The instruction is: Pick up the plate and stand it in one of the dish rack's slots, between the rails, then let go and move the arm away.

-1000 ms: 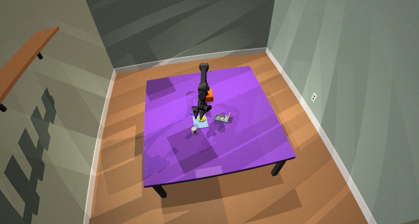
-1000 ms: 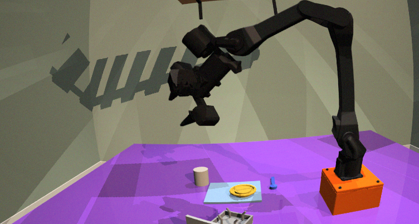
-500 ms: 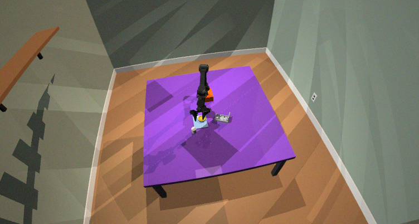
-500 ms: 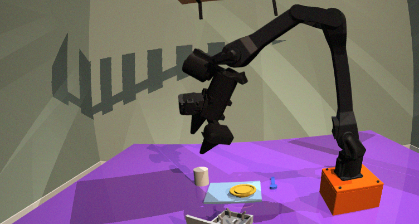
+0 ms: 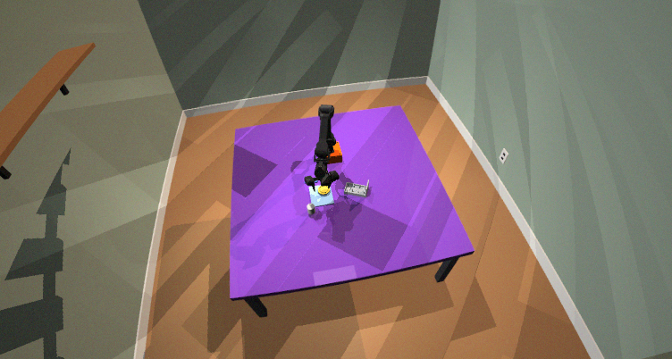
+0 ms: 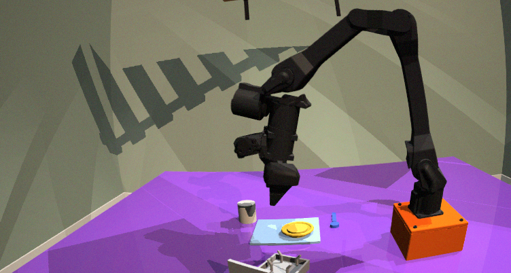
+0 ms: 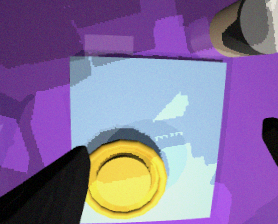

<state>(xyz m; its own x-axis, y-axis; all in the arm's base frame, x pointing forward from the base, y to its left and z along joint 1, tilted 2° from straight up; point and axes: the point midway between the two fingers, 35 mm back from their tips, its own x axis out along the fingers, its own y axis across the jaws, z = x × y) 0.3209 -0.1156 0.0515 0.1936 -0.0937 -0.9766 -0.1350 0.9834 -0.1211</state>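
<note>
Right now my gripper tip is 80 mm above the yellow plate, 60 mm past it and 20 mm to the right of it. Also, from my gripper tip: small blue object (150 mm behind, 90 mm below, 30 mm to the right); small cup (80 mm to the right, 70 mm below, 60 mm ahead); light blue mat (90 mm below, 30 mm behind).
</note>
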